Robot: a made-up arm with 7 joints.
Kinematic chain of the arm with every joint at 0, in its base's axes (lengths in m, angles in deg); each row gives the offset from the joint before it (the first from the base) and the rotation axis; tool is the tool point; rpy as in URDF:
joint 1: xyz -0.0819 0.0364 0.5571 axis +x
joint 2: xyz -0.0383 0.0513 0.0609 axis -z
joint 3: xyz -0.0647 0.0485 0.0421 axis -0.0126 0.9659 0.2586
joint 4: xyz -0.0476 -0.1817 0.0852 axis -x
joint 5: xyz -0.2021 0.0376 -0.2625 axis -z
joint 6: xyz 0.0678 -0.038 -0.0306 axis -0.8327 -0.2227 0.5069
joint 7: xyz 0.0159 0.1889 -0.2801 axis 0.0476 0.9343 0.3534
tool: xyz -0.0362 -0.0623 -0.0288 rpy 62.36 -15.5 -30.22
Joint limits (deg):
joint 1: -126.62..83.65
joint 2: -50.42..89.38
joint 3: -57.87..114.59
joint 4: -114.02..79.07
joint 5: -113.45..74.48
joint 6: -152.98..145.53
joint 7: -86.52..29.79
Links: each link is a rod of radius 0.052 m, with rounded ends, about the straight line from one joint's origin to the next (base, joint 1, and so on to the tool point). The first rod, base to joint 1, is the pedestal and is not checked.
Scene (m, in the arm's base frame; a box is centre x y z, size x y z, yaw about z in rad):
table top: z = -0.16
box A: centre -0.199 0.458 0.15 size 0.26 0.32 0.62 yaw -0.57
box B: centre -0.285 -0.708 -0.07 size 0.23 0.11 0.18 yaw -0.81
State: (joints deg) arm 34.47 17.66 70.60 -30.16 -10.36 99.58 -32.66
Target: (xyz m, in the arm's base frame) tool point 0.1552 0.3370 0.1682
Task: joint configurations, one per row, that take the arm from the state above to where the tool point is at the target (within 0.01 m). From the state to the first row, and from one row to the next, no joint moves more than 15 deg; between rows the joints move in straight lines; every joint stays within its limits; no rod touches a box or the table.
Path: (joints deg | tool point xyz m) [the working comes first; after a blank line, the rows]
Joints at the target: 83.65 -50.42 -7.77 15.50 6.45 65.53 -46.07
Straight joint move there: touches box A.

1: 41.96 4.04 68.38 -19.32 -11.60 99.66 -43.43 | -0.4945 0.0425 0.3575
2: 49.44 -9.57 66.16 -8.47 -12.84 99.74 -54.20 | -0.3870 -0.0081 0.2309
3: 56.93 -23.19 63.94 2.37 -14.08 99.82 -64.98 | -0.2266 -0.0041 0.1409
4: 64.41 -36.80 61.72 13.22 -15.32 99.90 -75.75 | -0.0393 0.0429 0.1159
5: 71.90 -50.42 59.49 24.06 -16.57 99.98 -86.52 | 0.1453 0.1076 0.1711
6: 74.25 -50.42 46.04 22.35 -11.96 93.09 -78.43 | 0.1675 0.1234 0.1528
7: 76.60 -50.42 32.59 20.64 -7.36 86.20 -70.34 | 0.1739 0.1517 0.1331
8: 78.95 -50.42 19.14 18.93 -2.76 79.31 -62.25 | 0.1692 0.1985 0.1218
9: 81.30 -50.42 5.68 17.22 1.84 72.42 -54.16 | 0.1604 0.2630 0.1304
10: 83.65 -50.42 -7.77 15.50 6.45 65.53 -46.07 | 0.1552 0.3370 0.1682

